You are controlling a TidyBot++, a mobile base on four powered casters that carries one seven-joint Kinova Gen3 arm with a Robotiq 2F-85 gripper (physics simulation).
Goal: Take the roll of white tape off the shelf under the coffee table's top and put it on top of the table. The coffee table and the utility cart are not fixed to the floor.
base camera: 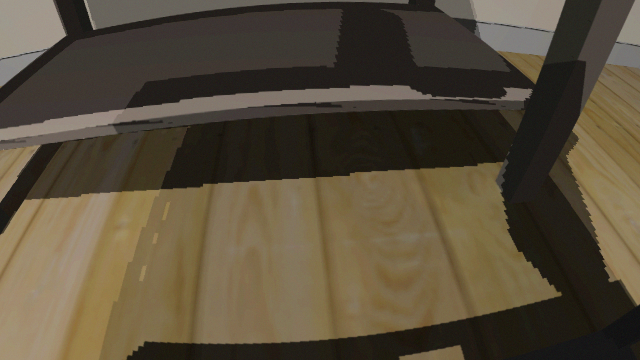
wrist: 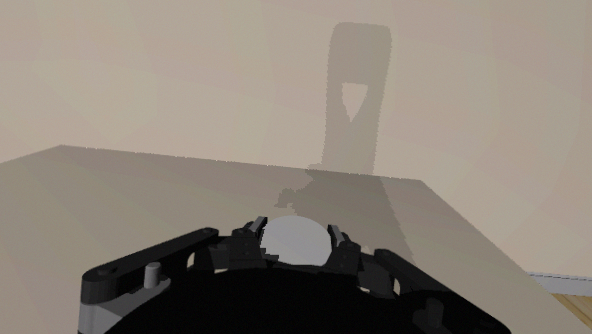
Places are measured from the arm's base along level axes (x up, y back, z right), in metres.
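Where they show: gripper, fingertip midpoint: [wrist: 296, 232].
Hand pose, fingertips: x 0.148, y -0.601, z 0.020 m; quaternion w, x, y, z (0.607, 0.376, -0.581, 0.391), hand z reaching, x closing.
After its pixels a point has its place.
The roll of white tape [wrist: 296, 241] @(x 0.163, y -0.577, z 0.019 m) is between the two fingers in the wrist view; its lower part is hidden by the gripper's body. My gripper [wrist: 296, 232] @(x 0.148, y -0.601, z 0.020 m) is shut on it. Both are over the coffee table's top [wrist: 150, 210] @(x 0.054, y -0.716, z -0.201 m), which spreads out below and beyond them in the wrist view; how high they are above it I cannot tell. In the base camera view the table's lower shelf [base camera: 210, 45] @(x -0.246, y -0.633, z -0.140 m) shows near the top, with a leg [base camera: 555, 105] @(x -0.224, y -0.390, z 0.302 m) at the right. The gripper and the tape do not show in the base camera view.
A plain wall [wrist: 175, 75] @(x 0.232, y -1.009, z -0.310 m) stands behind the table's far edge, with the arm's shadow on it and on the tabletop. The table's right edge runs down toward the lower right, with wooden floor [wrist: 575, 306] @(x -0.396, y -0.953, z 1.100 m) beyond. Wooden floor [base camera: 270, 250] @(x -0.396, y -0.345, z -0.047 m) shows before and under the shelf.
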